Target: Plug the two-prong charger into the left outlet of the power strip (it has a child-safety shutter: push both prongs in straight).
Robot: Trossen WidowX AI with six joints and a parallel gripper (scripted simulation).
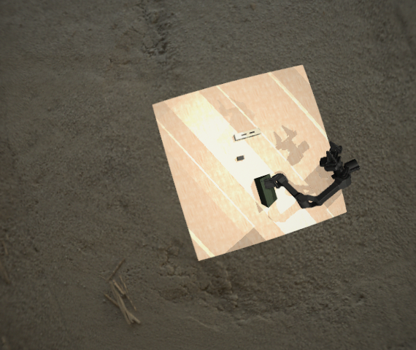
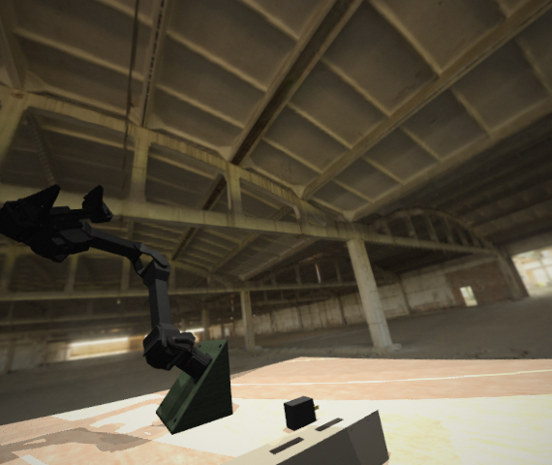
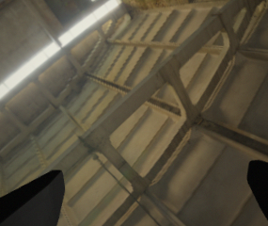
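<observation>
My gripper tip is 4 cm short of the black two-prong charger, 41 cm to the right of it and 47 cm above it.
</observation>
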